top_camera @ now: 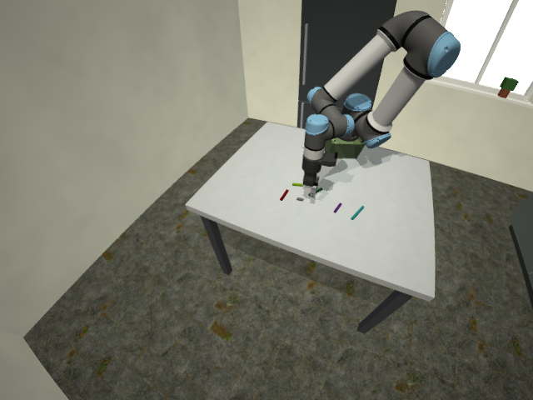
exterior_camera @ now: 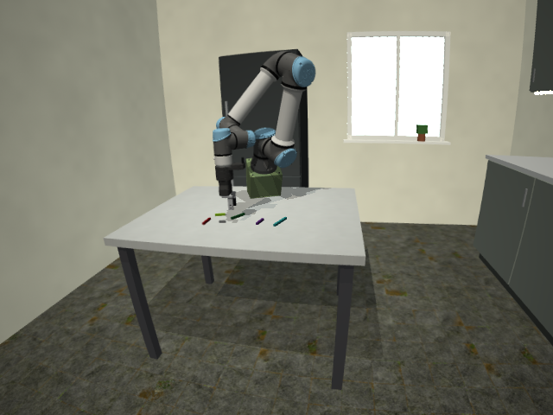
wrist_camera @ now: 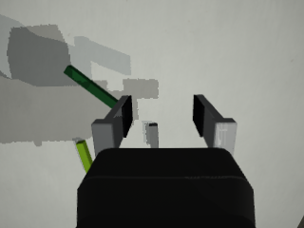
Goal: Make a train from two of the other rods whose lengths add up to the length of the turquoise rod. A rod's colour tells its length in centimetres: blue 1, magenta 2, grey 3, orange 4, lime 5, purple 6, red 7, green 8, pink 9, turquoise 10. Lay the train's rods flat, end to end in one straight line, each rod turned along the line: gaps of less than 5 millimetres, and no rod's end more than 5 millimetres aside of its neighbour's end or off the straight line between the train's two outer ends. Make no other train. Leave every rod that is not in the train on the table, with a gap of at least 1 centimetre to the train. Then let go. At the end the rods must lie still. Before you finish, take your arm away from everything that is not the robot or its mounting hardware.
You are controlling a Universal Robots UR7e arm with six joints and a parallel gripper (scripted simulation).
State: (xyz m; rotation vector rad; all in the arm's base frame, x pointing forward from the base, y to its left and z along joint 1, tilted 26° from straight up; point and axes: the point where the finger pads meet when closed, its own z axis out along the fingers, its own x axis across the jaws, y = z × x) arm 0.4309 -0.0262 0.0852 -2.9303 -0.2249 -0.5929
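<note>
My gripper is now 9 cm above the grey rod and 6 cm to the left of it. From my hand the other things lie so: green rod (9 cm below, 8 cm behind, 1 cm to the right); red rod (14 cm to the right, 9 cm below, 1 cm ahead); purple rod (11 cm to the left, 9 cm below, 3 cm behind).
</note>
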